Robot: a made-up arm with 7 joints.
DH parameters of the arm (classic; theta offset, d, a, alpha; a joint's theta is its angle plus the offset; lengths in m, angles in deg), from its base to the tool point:
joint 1: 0 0.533 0 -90
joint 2: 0 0 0 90
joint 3: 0 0.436 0.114 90
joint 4: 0 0 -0.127 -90
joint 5: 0 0.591 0 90
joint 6: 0 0 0.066 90
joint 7: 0 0 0 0
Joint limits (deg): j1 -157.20..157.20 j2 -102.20..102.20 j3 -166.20..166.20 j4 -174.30..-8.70 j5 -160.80..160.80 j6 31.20..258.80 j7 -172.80..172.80
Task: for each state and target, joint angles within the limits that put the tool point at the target. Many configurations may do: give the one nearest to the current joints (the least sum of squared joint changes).
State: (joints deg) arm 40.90 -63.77 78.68 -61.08 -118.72 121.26 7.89
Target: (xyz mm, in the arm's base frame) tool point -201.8 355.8 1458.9
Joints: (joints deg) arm 29.58 -38.16 33.22 -73.26 -120.63 120.43 7.89
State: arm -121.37 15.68 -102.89 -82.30 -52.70 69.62 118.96
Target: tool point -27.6 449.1 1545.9
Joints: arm -140.89 -1.53 -121.03 -39.00 -54.62 76.59 118.96
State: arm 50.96 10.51 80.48 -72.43 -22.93 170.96 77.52
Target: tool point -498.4 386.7 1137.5
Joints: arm 44.63 28.47 117.46 -102.30 -29.34 188.23 77.52
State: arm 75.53 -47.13 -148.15 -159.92 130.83 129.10 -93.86
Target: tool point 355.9 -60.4 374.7
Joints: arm 64.78 -59.75 -99.31 -166.35 136.37 132.04 -93.86
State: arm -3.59 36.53 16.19 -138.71 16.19 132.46 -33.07
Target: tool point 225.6 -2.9 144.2
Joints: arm -8.75 40.65 6.05 -166.86 17.77 131.33 -33.07
